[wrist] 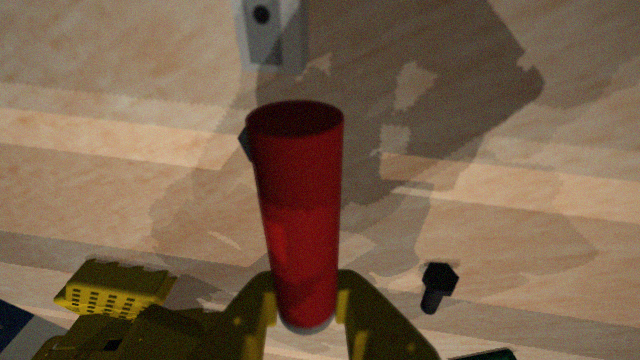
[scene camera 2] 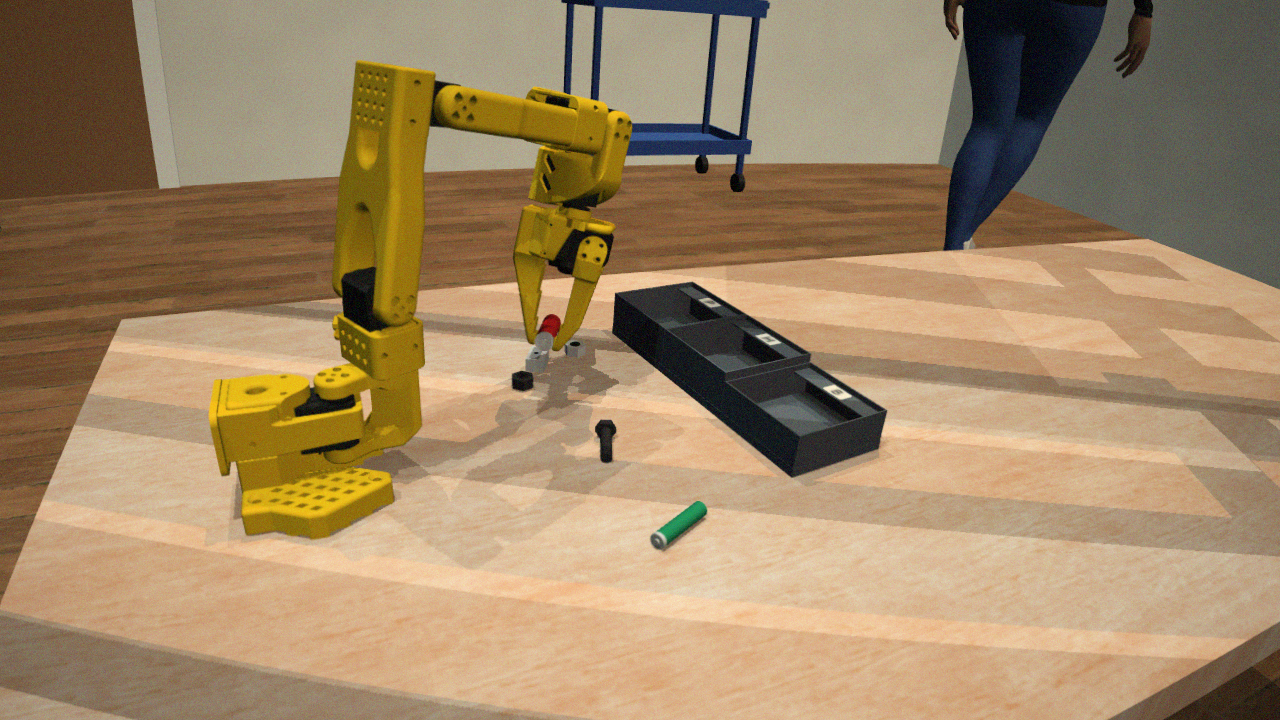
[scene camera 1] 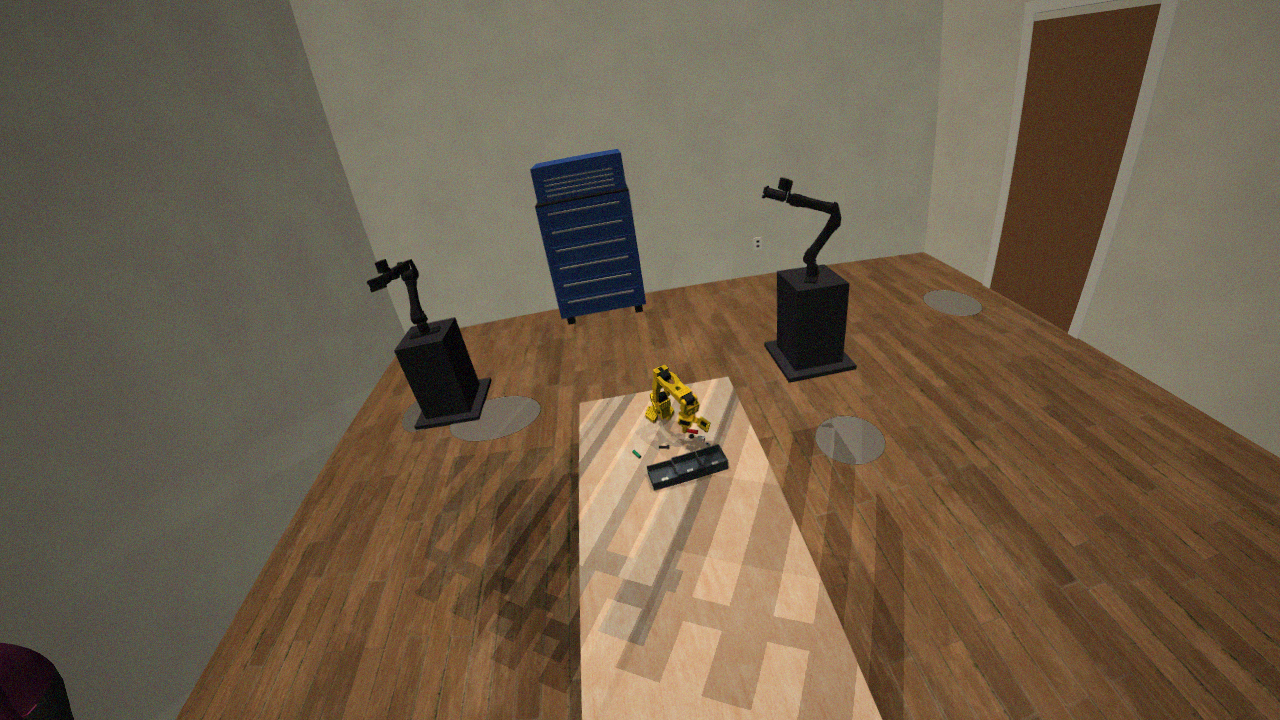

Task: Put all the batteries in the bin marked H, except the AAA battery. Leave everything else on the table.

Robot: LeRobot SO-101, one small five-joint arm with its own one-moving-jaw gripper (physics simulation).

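Places are measured from the arm's base along level axes (x up, y right, z ahead), in metres.
Pixels of known places: hand, its tool point: (wrist: 277, 291) (scene camera 2: 535, 338) (scene camera 1: 686, 428); arm's base, origin of its link: (wrist: 176, 299) (scene camera 2: 347, 479) (scene camera 1: 660, 417).
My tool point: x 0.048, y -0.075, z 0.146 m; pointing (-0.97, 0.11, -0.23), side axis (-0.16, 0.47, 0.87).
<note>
Ahead of a thing's pixels: the offset from my tool point to its middle. "*": to the spot under its first point.
My gripper (scene camera 1: 694, 428) (scene camera 2: 546, 343) (wrist: 306, 302) is shut on a red battery {dx -0.003, dy -0.014, dz +0.014 m} (scene camera 2: 550, 324) (wrist: 305, 215). Both jaws press on its sides near its pale end, and it is tilted, above the table. A thinner green battery {dx -0.043, dy +0.184, dz +0.035 m} (scene camera 1: 636, 454) (scene camera 2: 680, 524) lies on the table, with its edge at the bottom of the wrist view. The dark three-bin tray {dx -0.028, dy +0.026, dz +0.157 m} (scene camera 1: 689, 480) (scene camera 2: 841, 447) stands apart from the gripper, to its right in scene camera 2. Each bin has a white label; the letters are too small to read surely.
A black bolt {dx -0.042, dy +0.087, dz +0.025 m} (scene camera 2: 605, 440) (wrist: 439, 282) lies between the arm base and the tray. A black nut {dx -0.043, dy -0.017, dz -0.006 m} (scene camera 2: 522, 380) and small grey metal parts {* dx -0.040, dy -0.055, dz +0.050 m} (scene camera 2: 574, 349) lie below and near the gripper. The arm's yellow base (scene camera 2: 317, 501) stands on the table.
</note>
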